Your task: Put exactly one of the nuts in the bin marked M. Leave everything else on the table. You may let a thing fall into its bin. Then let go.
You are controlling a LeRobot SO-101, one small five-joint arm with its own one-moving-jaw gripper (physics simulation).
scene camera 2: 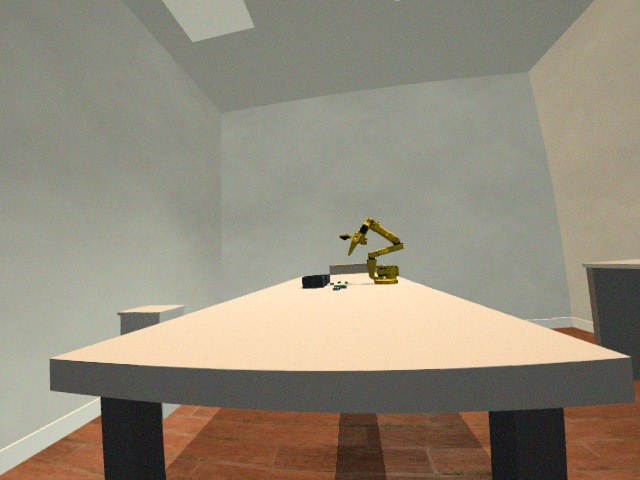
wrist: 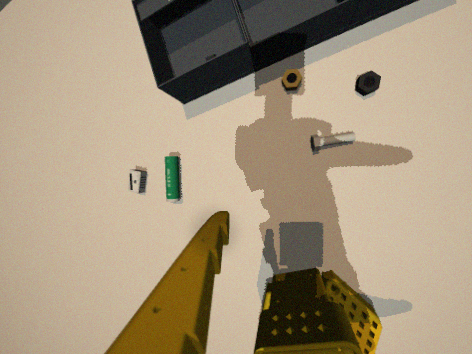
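Where they show: hand, tool point: (scene camera 2: 349, 254) (wrist: 228, 223); arm's base, link origin: (scene camera 2: 381, 283) (wrist: 306, 300).
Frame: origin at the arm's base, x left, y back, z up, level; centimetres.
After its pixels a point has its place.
My gripper (scene camera 2: 345, 245) @[y -12.1, x 0.2, z 12.7 cm] (wrist: 260, 244) @[y -12.1, x 0.2, z 12.7 cm] is wide open and empty, high above the table. The black double bin (scene camera 2: 314, 281) @[y -26.6, x 5.3, z 2.7 cm] (wrist: 220, 74) @[y -23.3, x 0.2, z 2.2 cm] stands beyond the jaws at the top of the wrist view; its letter labels do not show. A small dark thing (wrist: 211, 57) @[y -25.1, x 0.5, z 2.3 cm], which looks like a nut, lies on the floor of its left compartment, partly hidden by the near wall. A brass hex nut (wrist: 285, 79) @[y -20.8, x -5.0, z 0.8 cm] lies on the table just outside the bin. A black hex nut (wrist: 369, 82) @[y -17.6, x -11.2, z 0.9 cm] lies further right, apart from the bin.
A silver bolt (wrist: 336, 140) @[y -14.0, x -7.2, z 0.9 cm] lies on the table below the two nuts in the wrist view. A green battery (scene camera 2: 340, 285) @[y -16.1, x 10.0, z 1.2 cm] (wrist: 172, 178) @[y -16.1, x 8.9, z 1.3 cm] and a small grey sharpener (scene camera 2: 336, 288) @[y -17.4, x 14.8, z 0.7 cm] (wrist: 138, 181) @[y -17.2, x 13.3, z 1.1 cm] lie left of the jaws there. The arm's shadow crosses the table.
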